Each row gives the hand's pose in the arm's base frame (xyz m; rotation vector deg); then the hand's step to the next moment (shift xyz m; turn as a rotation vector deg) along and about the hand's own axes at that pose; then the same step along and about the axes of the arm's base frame.
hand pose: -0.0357 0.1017 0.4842 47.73 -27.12 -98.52
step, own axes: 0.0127 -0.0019 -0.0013 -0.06 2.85 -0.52
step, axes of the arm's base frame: -0.0021 -0.0113 -0.0059 2.28 -0.77 1.61
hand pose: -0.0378 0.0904 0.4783 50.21 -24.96 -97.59
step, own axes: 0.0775 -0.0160 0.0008 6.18 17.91 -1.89
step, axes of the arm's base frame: -0.0196 -0.0677 -0.0359 12.62 -11.17 8.86
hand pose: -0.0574 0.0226 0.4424 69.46 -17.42 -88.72
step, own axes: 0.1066 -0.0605 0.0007 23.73 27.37 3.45
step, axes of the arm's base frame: -0.0234 -0.0674 -0.0997 15.82 -31.56 8.83
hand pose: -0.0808 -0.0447 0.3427 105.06 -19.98 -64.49
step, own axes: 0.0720 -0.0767 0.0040 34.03 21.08 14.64
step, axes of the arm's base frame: 0.0194 -0.0072 -0.1032 10.95 -41.02 -3.72
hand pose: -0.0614 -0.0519 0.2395 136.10 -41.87 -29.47
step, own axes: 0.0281 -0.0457 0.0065 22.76 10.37 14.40
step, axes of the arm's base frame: 0.0356 0.0109 -0.0391 6.38 -26.89 -8.31
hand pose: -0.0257 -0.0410 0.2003 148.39 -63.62 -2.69
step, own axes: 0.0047 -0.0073 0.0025 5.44 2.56 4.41
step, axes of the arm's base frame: 0.0080 0.0007 -0.0041 1.32 -6.75 -2.88
